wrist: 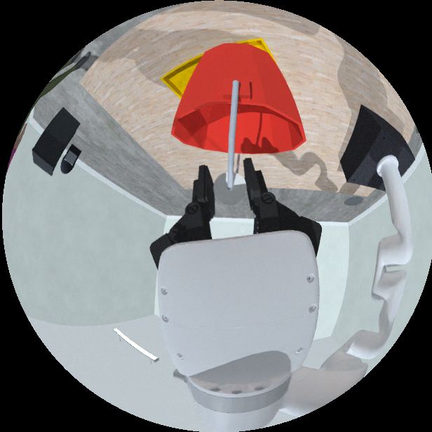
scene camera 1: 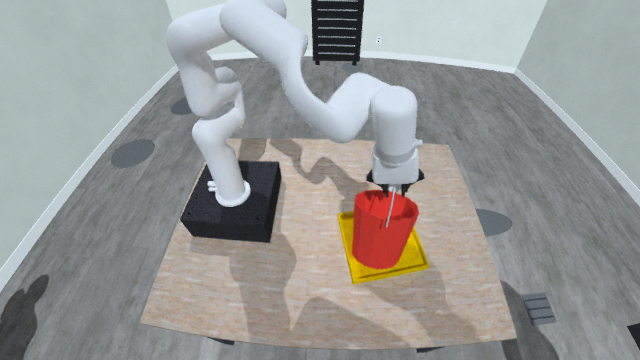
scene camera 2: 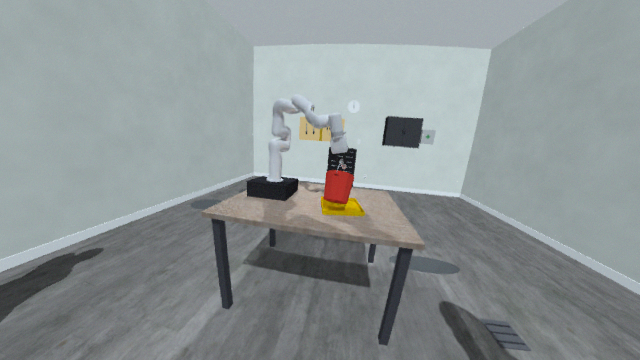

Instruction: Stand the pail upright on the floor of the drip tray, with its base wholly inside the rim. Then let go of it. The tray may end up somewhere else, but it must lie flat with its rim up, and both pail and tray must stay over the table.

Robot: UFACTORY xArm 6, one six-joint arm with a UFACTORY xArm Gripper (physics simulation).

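Frame: origin at the arm's base, x ahead, y left, z up, level; centimetres.
Where they show: gripper, between the fingertips: (scene camera 1: 394, 192) (scene camera 2: 341, 163); arm's base, origin of its link: (scene camera 1: 233, 192) (scene camera 2: 274, 180).
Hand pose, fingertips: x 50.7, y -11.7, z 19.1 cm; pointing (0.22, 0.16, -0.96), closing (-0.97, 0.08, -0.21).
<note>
Things, the pixels of their top centre, and the offset from my fingertips. "spot": a spot on its surface instead. Level surfaces: height alone.
- red pail, a spot on its surface: (scene camera 1: 380, 242) spot: dx -2.3, dy -8.5, dz -10.9 cm
- yellow drip tray, centre of its top: (scene camera 1: 382, 239) (scene camera 2: 340, 203) dx +1.9, dy +1.7, dz -27.4 cm
- thin grey handle, a spot on its surface: (scene camera 1: 390, 212) spot: dx -1.4, dy -5.2, dz -1.4 cm
- wooden table, height of its surface: dz -29.9 cm
The red pail (scene camera 1: 380, 242) (scene camera 2: 338, 187) (wrist: 215, 80) hangs over the yellow drip tray (scene camera 1: 390, 274) (scene camera 2: 345, 212) (wrist: 186, 77), mouth up and slightly tilted. In scene camera 2, its base is low over the tray, with yellow floor showing beneath it. The tray lies flat, rim up; the pail hides much of its floor and back rim. My gripper (scene camera 1: 395, 192) (scene camera 2: 342, 164) (wrist: 226, 171) is above the pail's mouth, shut on the thin grey handle (scene camera 1: 390, 212) (wrist: 232, 130). The pail hides the exact gap under its base in scene camera 1.
The wooden table (scene camera 1: 200, 300) (scene camera 2: 280, 215) extends around the tray on all sides. The black base box (scene camera 1: 235, 220) (scene camera 2: 270, 188) (wrist: 360, 145) stands at the table's left in scene camera 1, well apart from the pail. The table's right edge is nearer the tray.
</note>
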